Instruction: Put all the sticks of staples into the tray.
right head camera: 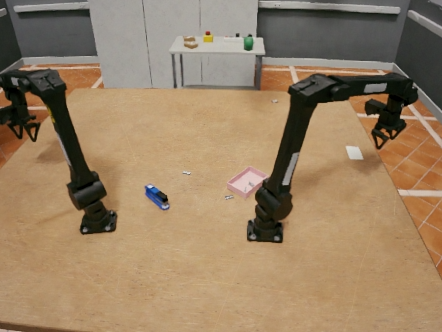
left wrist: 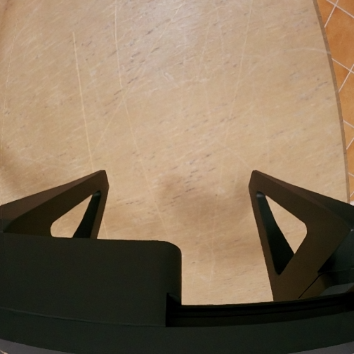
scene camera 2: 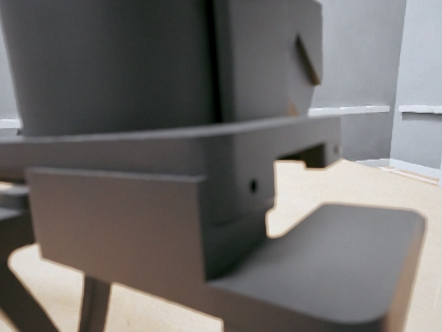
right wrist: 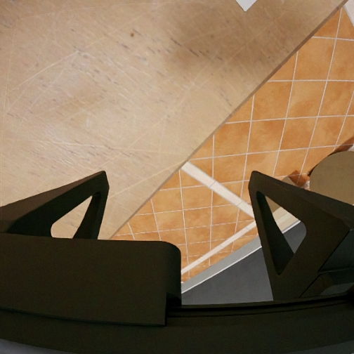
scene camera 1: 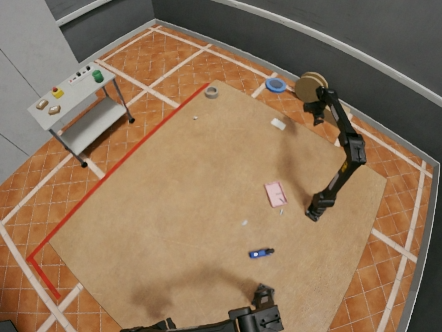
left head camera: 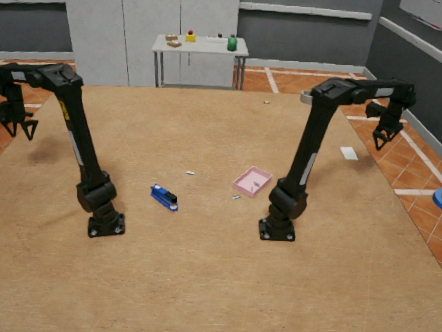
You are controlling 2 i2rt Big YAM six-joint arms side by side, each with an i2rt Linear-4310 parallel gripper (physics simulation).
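Places are measured from the left arm's base along level axes (x ahead, y left, z up), in millimetres.
Pixels of known places: left gripper, fingertip midpoint: (right head camera: 27, 140) (left head camera: 22, 138); right gripper, fingertip midpoint: (right head camera: 384, 144) (scene camera 1: 312, 119) (left head camera: 383, 145); left arm's base, link origin: (right head camera: 99, 224) (left head camera: 106, 226); right arm's base, link origin: (right head camera: 264, 232) (scene camera 1: 314, 210) (left head camera: 276, 231).
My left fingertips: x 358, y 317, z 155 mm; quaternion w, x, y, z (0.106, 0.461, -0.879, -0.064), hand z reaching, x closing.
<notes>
For each thing: its top centre in the pictures, then the offset to it from my left fingertips.
- pink tray, top centre: (right head camera: 247, 178) (left head camera: 253, 178) (scene camera 1: 276, 193) dx -210, dy -876, dz -127 mm
- stick, top centre: (left head camera: 190, 172) (right head camera: 186, 172) (scene camera 1: 244, 222) dx -107, dy -641, dz -149 mm
- blue stapler, top centre: (left head camera: 163, 189) (right head camera: 155, 189) (scene camera 1: 263, 252) dx -258, dy -522, dz -99 mm
- white card, top centre: (right head camera: 354, 152) (left head camera: 349, 153) (scene camera 1: 278, 124) dx -60, dy -1404, dz -154 mm
- tiny pale object, top centre: (right head camera: 274, 101) (left head camera: 266, 102) (scene camera 1: 195, 117) dx +499, dy -1178, dz -153 mm
- grey ring, top centre: (left head camera: 309, 93) (scene camera 1: 211, 90) dx +501, dy -1446, dz -107 mm
A pink tray (left head camera: 246, 179) (right head camera: 240, 182) (scene camera 1: 273, 191) lies on the table, with small grey sticks (left head camera: 256, 184) (right head camera: 251, 184) inside it. One stick of staples (left head camera: 236, 197) (right head camera: 229, 197) (scene camera 1: 281, 212) lies on the table just outside the tray. Another stick (left head camera: 190, 173) (right head camera: 186, 173) (scene camera 1: 244, 222) lies farther off, between the tray and the stapler side. My left gripper (left head camera: 22, 137) (right head camera: 27, 139) (left wrist: 178, 177) is open and empty, raised above the table's left side. My right gripper (left head camera: 383, 145) (right head camera: 384, 144) (right wrist: 178, 178) is open and empty, raised near the table's right edge.
A blue stapler (left head camera: 164, 198) (right head camera: 157, 196) (scene camera 1: 260, 253) lies between the arm bases. A white card (left head camera: 349, 153) (right head camera: 354, 152) (scene camera 1: 278, 124) lies near the right edge. A tiny pale object (left head camera: 266, 102) (right head camera: 274, 101) (scene camera 1: 195, 118) and a grey ring (scene camera 1: 211, 88) are near the far edge.
</notes>
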